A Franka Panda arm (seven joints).
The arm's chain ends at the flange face. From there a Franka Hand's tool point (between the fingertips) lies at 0.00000 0.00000 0.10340 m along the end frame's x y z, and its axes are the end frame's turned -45 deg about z.
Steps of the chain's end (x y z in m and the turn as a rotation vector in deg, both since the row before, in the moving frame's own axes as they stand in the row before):
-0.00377, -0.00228, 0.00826, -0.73, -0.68, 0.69
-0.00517, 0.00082, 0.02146, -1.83, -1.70, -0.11
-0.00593, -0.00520, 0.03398, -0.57, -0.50, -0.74
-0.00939, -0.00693, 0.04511, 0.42, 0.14, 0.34
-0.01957, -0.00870, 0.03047, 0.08, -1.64, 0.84
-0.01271, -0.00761, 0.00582, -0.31, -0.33, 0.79
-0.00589, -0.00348, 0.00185, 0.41, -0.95, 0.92
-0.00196, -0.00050, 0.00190, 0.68, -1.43, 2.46
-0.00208, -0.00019, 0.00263, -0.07, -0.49, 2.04
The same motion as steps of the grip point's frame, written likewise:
-0.00285, -0.00423, 0.00824, -0.04, -1.00, 0.69
-0.00874, -0.00291, 0.02136, -0.09, -2.50, -0.11
-0.00188, -0.00777, 0.03397, -0.05, -0.76, -0.74
-0.00102, -0.01190, 0.04511, 0.20, 0.40, 0.34
-0.00966, -0.02220, 0.03043, 1.22, -1.10, 0.84
-0.00442, -0.01440, 0.00582, 0.01, -0.45, 0.79
-0.00238, -0.00837, 0.00183, 0.96, -0.38, 0.92
-0.00193, -0.00445, 0.00186, 1.49, -0.53, 2.46
-0.00204, -0.00215, 0.00263, 0.30, -0.40, 2.04

